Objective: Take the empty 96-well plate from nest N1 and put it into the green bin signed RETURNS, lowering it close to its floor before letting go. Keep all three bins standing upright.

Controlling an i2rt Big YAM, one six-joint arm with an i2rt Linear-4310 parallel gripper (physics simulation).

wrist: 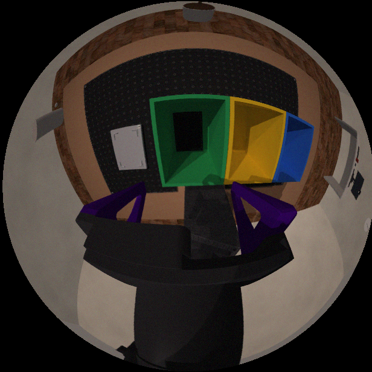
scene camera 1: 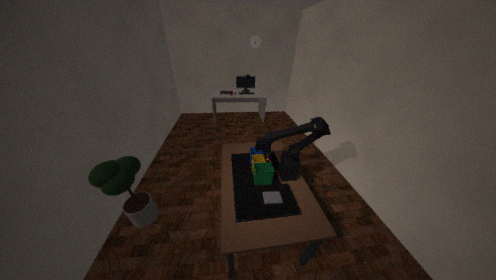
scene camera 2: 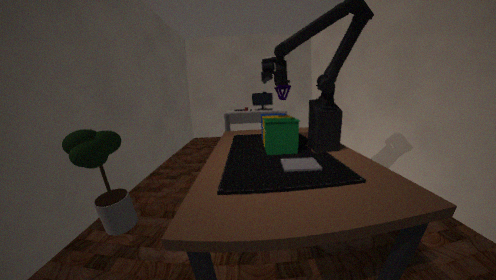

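Seen in the pictures: gripper, between the fingertips: (scene camera 1: pixel 266 158) (scene camera 2: pixel 282 100); arm's base, origin of its link: (scene camera 1: pixel 291 157) (scene camera 2: pixel 324 105).
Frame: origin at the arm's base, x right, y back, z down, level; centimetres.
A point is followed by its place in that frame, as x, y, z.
Observation:
The 96-well plate (wrist: pixel 188 131) shows as a dark rectangle on the floor of the green bin (scene camera 1: pixel 263 175) {-10.0, -28.2, 12.1} (scene camera 2: pixel 281 137) {-10.0, -27.8, 15.7} (wrist: pixel 157 145); its wells are too dark to make out. The green bin stands upright. My gripper (scene camera 2: pixel 282 98) {-4.6, -26.0, -3.4} (wrist: pixel 188 186) is open and empty, above the bins' rims in the scene camera 2 view. The yellow bin (scene camera 1: pixel 258 158) {14.9, -28.9, 12.2} (wrist: pixel 257 112) and the blue bin (scene camera 1: pixel 255 150) (wrist: pixel 295 150) stand upright in a row beside the green one. A flat pale nest pad (scene camera 1: pixel 272 197) {-26.0, -21.9, 23.8} (scene camera 2: pixel 301 164) {-27.1, -21.8, 23.8} (wrist: pixel 129 147) with corner marks is bare; its label is not readable.
The bins and the pale pad stand on a black perforated mat (scene camera 1: pixel 245 200) {-26.4, -46.2, 25.0} (scene camera 2: pixel 240 175) {-32.7, -48.2, 25.0} (wrist: pixel 200 70) on the brown table (scene camera 2: pixel 300 215) {-56.0, -30.2, 26.3}. The arm's base (scene camera 1: pixel 290 167) {-6.4, -1.6, 7.0} (scene camera 2: pixel 325 125) {-6.4, -2.1, 10.7} stands close beside the bins. A potted plant (scene camera 1: pixel 142 210) (scene camera 2: pixel 117 215) stands on the floor.

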